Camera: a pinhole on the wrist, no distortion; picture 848 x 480 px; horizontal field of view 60.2 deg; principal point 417.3 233.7 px. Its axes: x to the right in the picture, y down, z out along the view. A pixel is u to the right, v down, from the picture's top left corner.
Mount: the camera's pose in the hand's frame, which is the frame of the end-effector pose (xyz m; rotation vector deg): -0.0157 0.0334 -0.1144 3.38 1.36 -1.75
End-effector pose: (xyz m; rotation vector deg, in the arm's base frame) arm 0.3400 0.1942 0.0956 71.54 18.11 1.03
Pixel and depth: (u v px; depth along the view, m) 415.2 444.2 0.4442
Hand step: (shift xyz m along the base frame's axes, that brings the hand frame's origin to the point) 0.1011 -0.2695 0.2202
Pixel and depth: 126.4 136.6 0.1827
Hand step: -0.0644 -0.0789 0.0387
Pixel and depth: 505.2 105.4 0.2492
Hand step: 0.0458 -0.1265 0.0082
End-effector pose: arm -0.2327 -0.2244 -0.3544 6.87 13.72 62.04
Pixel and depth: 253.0 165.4 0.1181
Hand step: -0.0308 -0.0277 0.0122
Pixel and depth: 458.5 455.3 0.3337
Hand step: -0.0354 0.0698 0.2393
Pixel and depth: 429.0 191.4 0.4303
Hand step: 0.0936 -0.0015 0.2996
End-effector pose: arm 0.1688 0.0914 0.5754 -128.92 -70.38 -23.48
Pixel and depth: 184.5 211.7 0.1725
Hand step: -0.0189 -0.0194 -0.0870
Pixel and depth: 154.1 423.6 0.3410
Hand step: 0.0217 0.0048 -0.2858
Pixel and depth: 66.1 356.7 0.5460
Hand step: -0.0530 0.0380 -0.5199
